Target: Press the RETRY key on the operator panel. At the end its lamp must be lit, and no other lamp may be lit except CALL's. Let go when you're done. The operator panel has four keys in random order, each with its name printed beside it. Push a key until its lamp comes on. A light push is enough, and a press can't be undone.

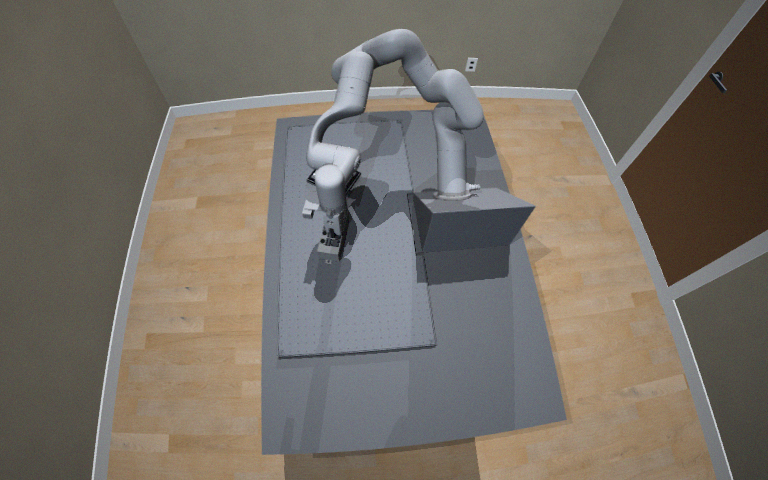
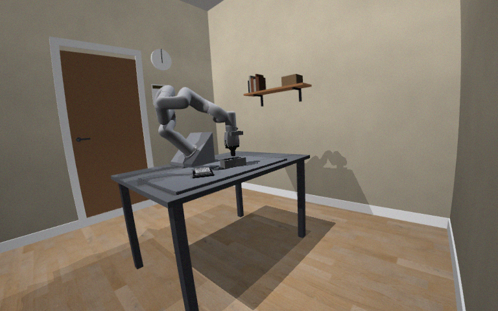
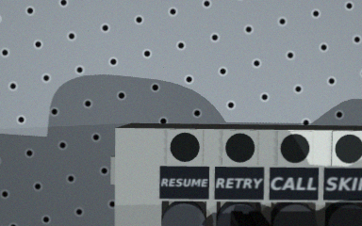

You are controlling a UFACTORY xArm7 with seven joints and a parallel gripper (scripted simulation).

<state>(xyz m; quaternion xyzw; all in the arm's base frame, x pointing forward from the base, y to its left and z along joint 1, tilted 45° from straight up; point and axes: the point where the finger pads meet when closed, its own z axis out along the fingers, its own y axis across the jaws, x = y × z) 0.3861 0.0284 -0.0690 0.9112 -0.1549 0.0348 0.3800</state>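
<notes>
Right now my hand is 5 cm above the operator panel and 2 cm to the left of it.
</notes>
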